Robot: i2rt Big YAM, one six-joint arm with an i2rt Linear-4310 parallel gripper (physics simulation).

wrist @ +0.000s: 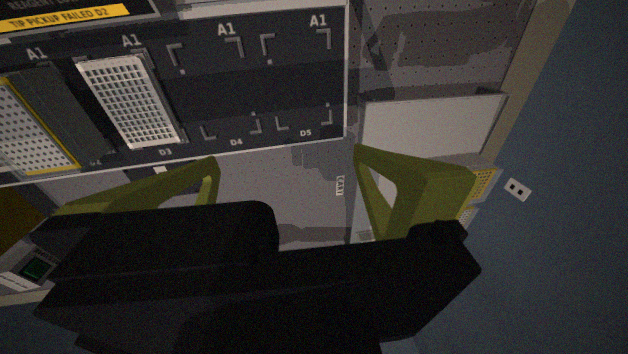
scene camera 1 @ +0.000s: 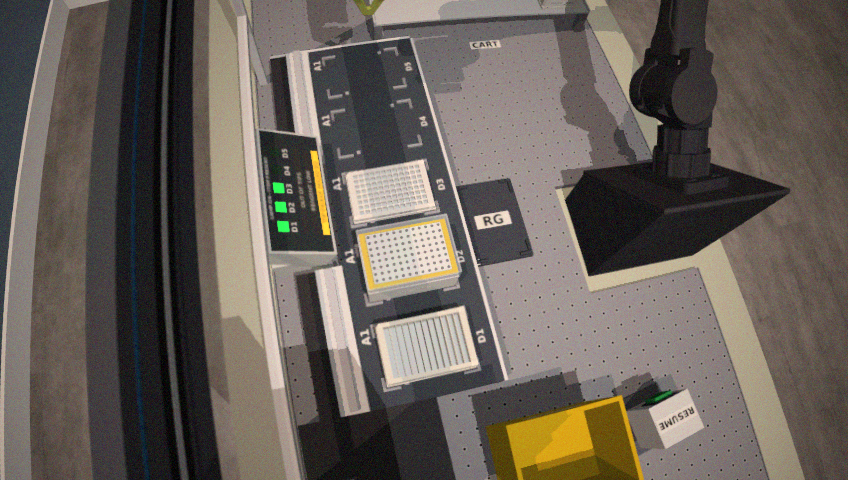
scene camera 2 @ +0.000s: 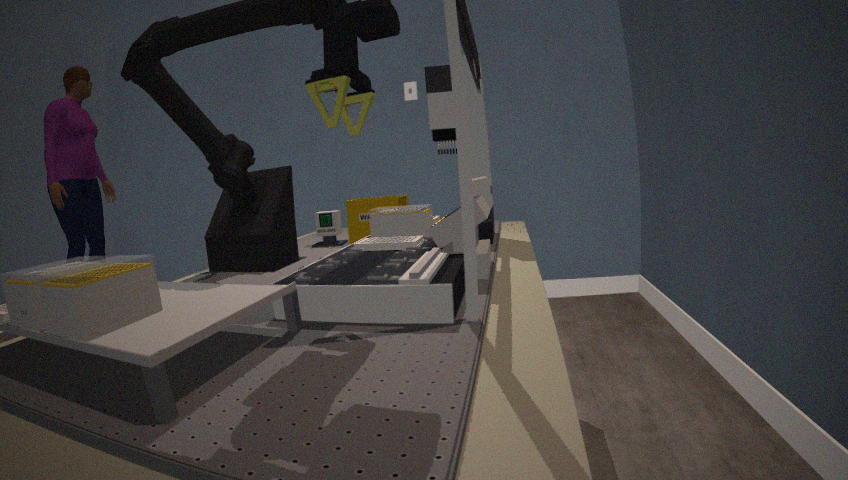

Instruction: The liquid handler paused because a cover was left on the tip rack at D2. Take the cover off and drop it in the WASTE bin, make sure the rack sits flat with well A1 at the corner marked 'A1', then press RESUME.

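Where they show: gripper, between the fingertips: (wrist: 286, 157) (scene camera 2: 344, 132); arm's base, origin of its link: (scene camera 1: 679, 180) (scene camera 2: 250, 198).
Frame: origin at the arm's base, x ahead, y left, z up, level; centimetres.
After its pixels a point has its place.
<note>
The tip rack (scene camera 1: 409, 254) {x 40.8, y 0.0, z -5.3 cm} (scene camera 2: 399, 223) (wrist: 31, 137) {x 40.1, y -2.9, z -5.3 cm} stands at D2, white with a yellow border. A clear cover (scene camera 2: 410, 208) {x 43.7, y -4.8, z -5.5 cm} shows over its top in scene camera 2; its edges are hard to make out elsewhere. The rack looks flat; its own A1 well marking is too small to read. My gripper (scene camera 2: 343, 130) {x 39.4, y -34.7, z 9.3 cm} (wrist: 286, 157) {x 39.4, y -34.7, z 9.3 cm} is open and empty, high above the deck near the D5 end, well away from the rack. The yellow WASTE bin (scene camera 1: 550, 443) {x 26.3, y 30.1, z -17.0 cm} (scene camera 2: 357, 211) {x 22.4, y 25.5, z -7.5 cm} stands beyond D1. The RESUME box (scene camera 1: 672, 421) {x 11.3, y 31.8, z -7.2 cm} (scene camera 2: 326, 221) {x 11.3, y 27.8, z -10.0 cm} (wrist: 34, 270) {x 11.2, y 27.8, z -9.0 cm} with its green button stands beside the bin.
A white plate (scene camera 1: 390, 189) {x 40.3, y -12.9, z -11.0 cm} (wrist: 132, 100) {x 41.3, y -13.4, z -11.0 cm} sits at D3, a trough (scene camera 1: 427, 346) {x 41.1, y 12.0, z -9.5 cm} at D1. The screen (scene camera 1: 297, 237) {x 55.1, y -5.9, z -5.3 cm} (wrist: 70, 16) {x 50.8, y -14.5, z -7.6 cm} stands behind the deck. The white cart (scene camera 2: 220, 309) {x 30.1, y -60.4, z -11.6 cm} (wrist: 430, 125) {x 29.1, y -61.6, z -11.6 cm} holds tip boxes (scene camera 2: 83, 300) (wrist: 482, 184). A pipette head (scene camera 2: 443, 110) {x 49.3, y 28.9, z 20.7 cm} hangs above the deck. A dark RG pad (scene camera 1: 514, 240) {x 21.9, y -2.2, z -16.8 cm} lies in front.
</note>
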